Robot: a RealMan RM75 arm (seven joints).
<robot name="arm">
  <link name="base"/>
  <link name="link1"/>
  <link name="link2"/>
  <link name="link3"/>
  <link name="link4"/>
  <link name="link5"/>
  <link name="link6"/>
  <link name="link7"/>
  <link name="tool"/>
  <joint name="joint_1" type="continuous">
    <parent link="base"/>
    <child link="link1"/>
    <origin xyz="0 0 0.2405"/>
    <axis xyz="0 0 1"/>
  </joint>
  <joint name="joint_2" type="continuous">
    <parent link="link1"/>
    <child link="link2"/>
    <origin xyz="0 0 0" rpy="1.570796 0 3.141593"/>
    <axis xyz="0 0 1"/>
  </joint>
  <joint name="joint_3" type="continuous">
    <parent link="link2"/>
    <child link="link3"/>
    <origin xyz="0 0.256 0" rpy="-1.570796 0 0"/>
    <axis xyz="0 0 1"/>
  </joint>
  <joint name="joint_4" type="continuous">
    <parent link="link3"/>
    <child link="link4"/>
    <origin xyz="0 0 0" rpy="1.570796 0 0"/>
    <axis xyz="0 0 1"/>
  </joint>
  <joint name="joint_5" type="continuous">
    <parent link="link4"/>
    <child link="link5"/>
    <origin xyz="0 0.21 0" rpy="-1.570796 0 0"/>
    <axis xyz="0 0 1"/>
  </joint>
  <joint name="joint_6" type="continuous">
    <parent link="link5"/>
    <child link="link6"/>
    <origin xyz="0 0 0" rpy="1.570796 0 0"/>
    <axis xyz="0 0 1"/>
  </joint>
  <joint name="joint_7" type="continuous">
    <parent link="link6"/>
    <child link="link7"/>
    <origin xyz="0 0.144 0" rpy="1.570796 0 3.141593"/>
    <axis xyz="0 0 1"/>
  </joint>
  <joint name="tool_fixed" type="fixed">
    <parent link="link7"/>
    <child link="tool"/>
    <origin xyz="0 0 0"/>
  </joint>
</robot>
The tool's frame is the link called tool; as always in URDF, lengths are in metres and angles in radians. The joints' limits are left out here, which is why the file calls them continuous.
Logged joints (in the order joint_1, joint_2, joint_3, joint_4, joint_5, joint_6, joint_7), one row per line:
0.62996, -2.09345, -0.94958, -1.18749, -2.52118, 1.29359, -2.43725
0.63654, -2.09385, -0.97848, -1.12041, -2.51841, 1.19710, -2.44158
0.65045, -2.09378, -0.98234, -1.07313, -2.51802, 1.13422, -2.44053
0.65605, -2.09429, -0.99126, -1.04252, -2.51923, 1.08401, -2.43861
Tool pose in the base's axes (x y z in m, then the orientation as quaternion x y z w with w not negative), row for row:
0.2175, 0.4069, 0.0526, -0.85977, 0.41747, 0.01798, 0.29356
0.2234, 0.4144, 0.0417, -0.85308, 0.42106, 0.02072, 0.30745
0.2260, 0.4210, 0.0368, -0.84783, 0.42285, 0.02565, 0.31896
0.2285, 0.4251, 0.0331, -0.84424, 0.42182, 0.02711, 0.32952
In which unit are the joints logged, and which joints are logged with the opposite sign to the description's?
The joints are logged in radians. Opposite sign: joint_2, joint_6, joint_7.
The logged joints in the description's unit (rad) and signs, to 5 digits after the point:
0.62996, 2.09345, -0.94958, -1.18749, -2.52118, -1.29359, 2.43725
0.63654, 2.09385, -0.97848, -1.12041, -2.51841, -1.19710, 2.44158
0.65045, 2.09378, -0.98234, -1.07313, -2.51802, -1.13422, 2.44053
0.65605, 2.09429, -0.99126, -1.04252, -2.51923, -1.08401, 2.43861

